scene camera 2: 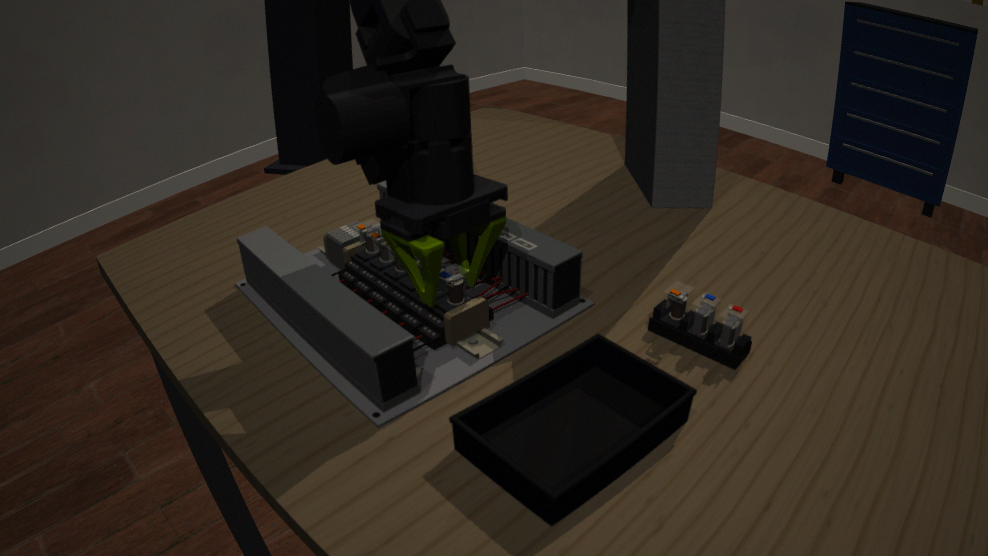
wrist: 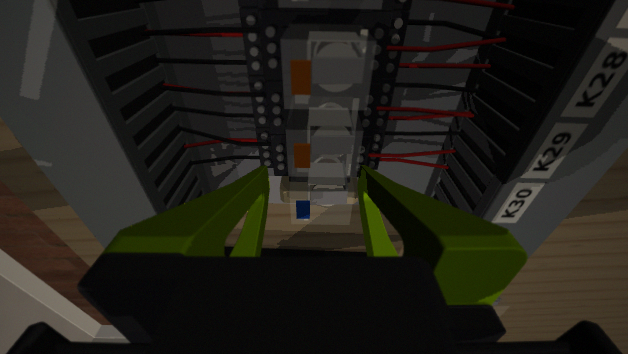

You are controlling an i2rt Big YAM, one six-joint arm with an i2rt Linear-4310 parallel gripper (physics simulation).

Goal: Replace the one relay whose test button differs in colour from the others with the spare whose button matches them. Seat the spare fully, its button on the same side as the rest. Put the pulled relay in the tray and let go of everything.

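Places are measured from the arm's base along level axes (x ahead, y left, z up), in centimetres.
Pixels of known places: gripper, fingertip midpoint: (scene camera 2: 448,294) (wrist: 313,175).
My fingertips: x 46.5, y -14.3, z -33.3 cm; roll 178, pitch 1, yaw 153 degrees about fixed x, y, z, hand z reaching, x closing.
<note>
Behind a point stands the place of what it marks.
The relay with the blue button (scene camera 2: 456,289) {x 47.0, y -13.3, z -32.3 cm} (wrist: 330,212) {x 46.0, y -13.6, z -31.1 cm} stands at the near end of the relay row, by the end stop. The other relays whose buttons I can make out, such as this one (wrist: 335,65) {x 43.2, y -19.3, z -31.1 cm}, have orange buttons, on the same side as the blue one. My gripper (scene camera 2: 450,291) {x 46.5, y -14.3, z -33.3 cm} (wrist: 313,175) {x 46.5, y -14.3, z -33.3 cm} is partly open, pointing down, with its green fingers on either side of the blue-button relay and a gap at each side. Spares with orange (scene camera 2: 677,304) {x 40.9, y 6.5, z -33.9 cm}, blue (scene camera 2: 703,319) {x 42.2, y 9.3, z -34.3 cm} and red (scene camera 2: 730,330) {x 43.5, y 12.1, z -34.2 cm} buttons stand upright in a black holder (scene camera 2: 696,341) {x 42.5, y 9.0, z -36.7 cm}. The black tray (scene camera 2: 500,464) {x 63.8, y -3.3, z -35.3 cm} holds nothing visible.
Grey slotted wire ducts (scene camera 2: 324,318) {x 55.8, y -22.2, z -31.9 cm} (scene camera 2: 552,262) {x 40.8, y -6.1, z -31.6 cm} flank the relay row, the labelled one marked K28 to K30 in the wrist view. A beige end stop (scene camera 2: 467,320) {x 47.6, y -12.1, z -35.1 cm} stands at the row's near end. Red and black wires run beside the sockets. A grey column (scene camera 2: 684,103) {x 8.9, y 4.0, z -22.2 cm} stands behind.
</note>
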